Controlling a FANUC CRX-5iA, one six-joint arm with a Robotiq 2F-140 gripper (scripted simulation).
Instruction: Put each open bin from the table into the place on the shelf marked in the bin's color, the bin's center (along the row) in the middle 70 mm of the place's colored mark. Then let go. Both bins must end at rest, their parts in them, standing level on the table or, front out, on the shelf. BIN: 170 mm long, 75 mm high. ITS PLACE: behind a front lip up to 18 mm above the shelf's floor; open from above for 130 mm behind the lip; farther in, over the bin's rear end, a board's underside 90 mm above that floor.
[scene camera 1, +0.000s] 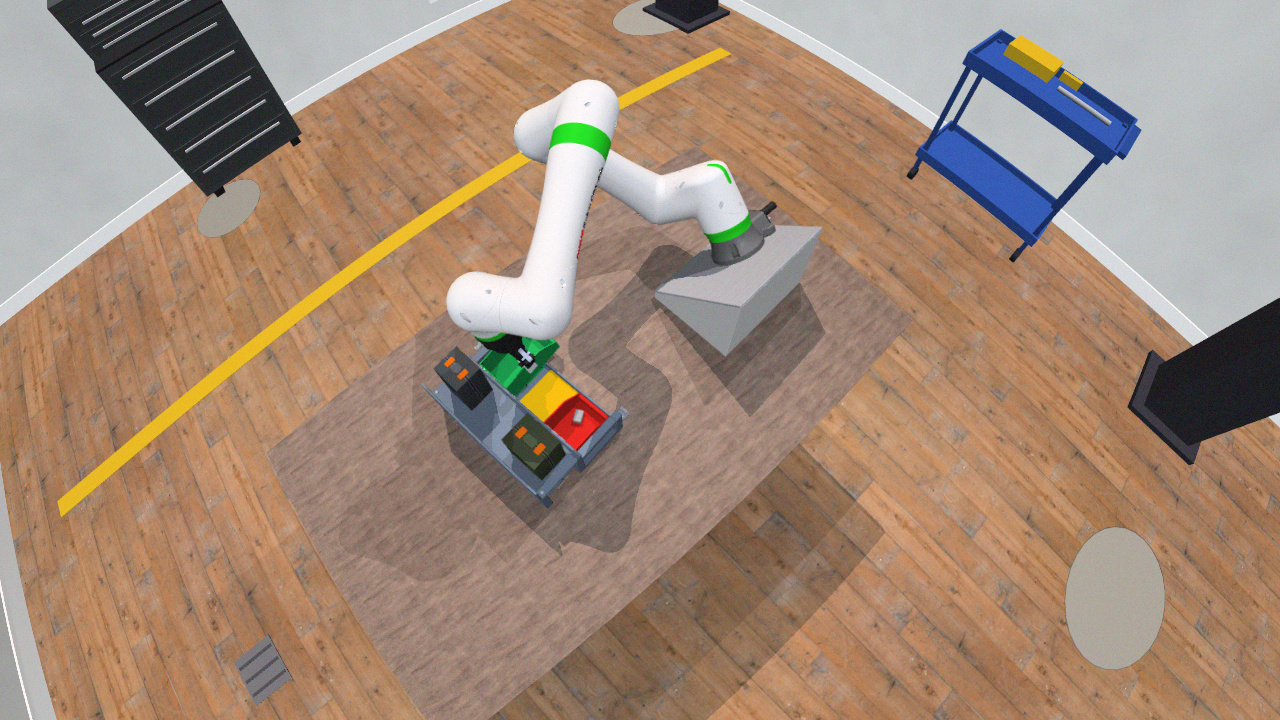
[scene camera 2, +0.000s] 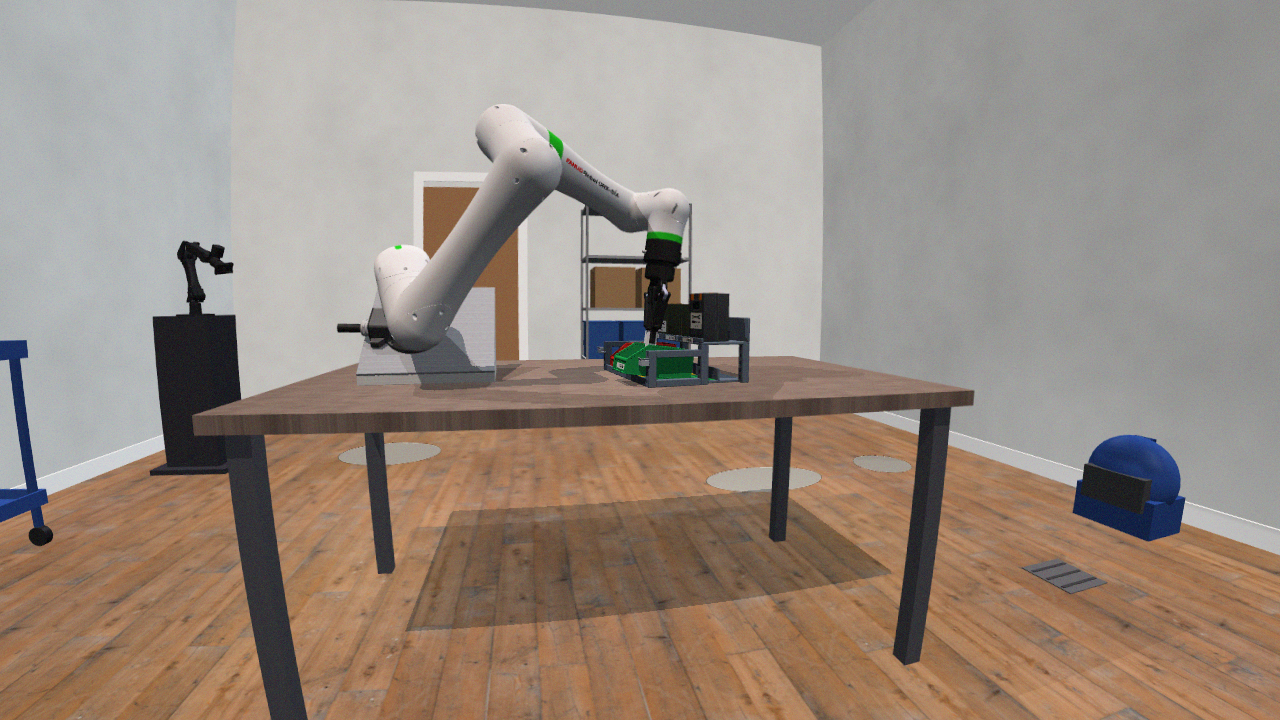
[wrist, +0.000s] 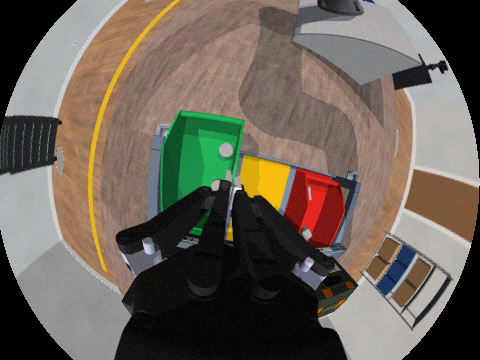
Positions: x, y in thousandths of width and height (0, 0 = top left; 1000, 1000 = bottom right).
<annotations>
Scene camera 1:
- green bin: 394, 510
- red bin: 438, 585
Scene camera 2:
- my gripper: 507, 495
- green bin: 489, 502
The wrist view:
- my gripper: 482, 499
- green bin: 397, 440
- red bin: 680, 585
</annotations>
